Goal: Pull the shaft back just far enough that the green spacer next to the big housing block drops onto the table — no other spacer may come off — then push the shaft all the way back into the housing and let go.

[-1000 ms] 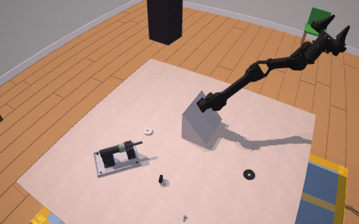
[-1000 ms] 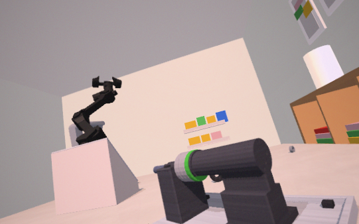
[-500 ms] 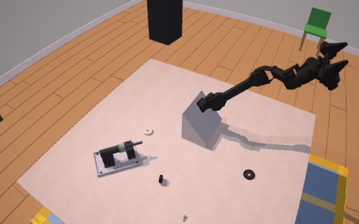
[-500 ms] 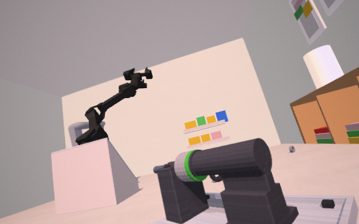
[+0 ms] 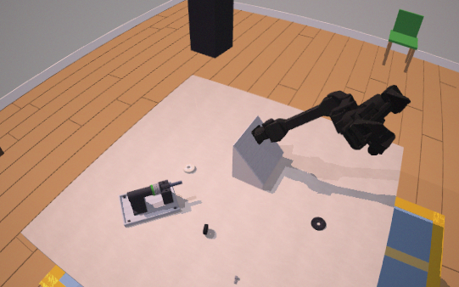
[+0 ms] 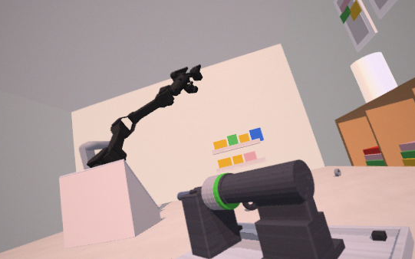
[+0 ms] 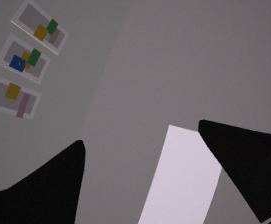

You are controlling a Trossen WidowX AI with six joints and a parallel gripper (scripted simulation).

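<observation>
Now: the shaft 14 cm ahead of my gripper tip, 65 cm to the right of it and 59 cm below it. From my gripper tip the other things lie so: green spacer (16 cm ahead, 67 cm to the right, 59 cm below); then dark ring (16 cm ahead, 42 cm to the right, 64 cm below).
</observation>
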